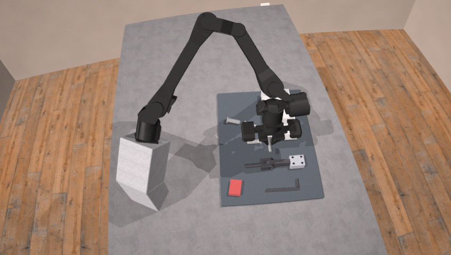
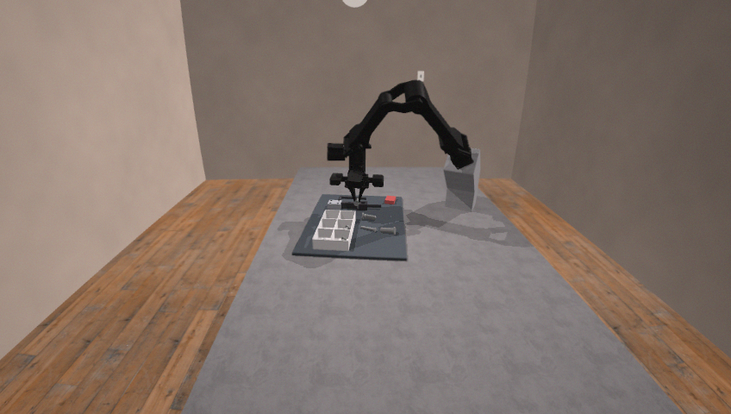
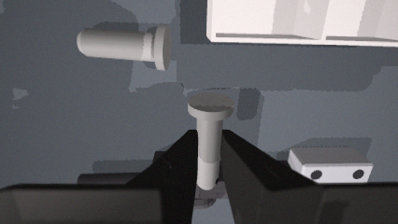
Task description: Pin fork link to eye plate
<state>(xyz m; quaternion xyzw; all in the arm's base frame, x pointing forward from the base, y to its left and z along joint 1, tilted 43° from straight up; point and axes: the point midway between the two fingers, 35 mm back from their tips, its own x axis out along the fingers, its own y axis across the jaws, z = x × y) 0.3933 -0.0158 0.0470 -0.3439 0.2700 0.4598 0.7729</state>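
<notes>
Now: hand 1 cm short of the eye plate, 6 cm to the left of it and 7 cm above it. Also, from my hand: dark L-shaped key: 4 cm ahead, 15 cm to the right, 8 cm below; white parts box: 7 cm ahead, 14 cm to the left, 7 cm below; red block: 14 cm behind, 12 cm to the right, 8 cm below.
</notes>
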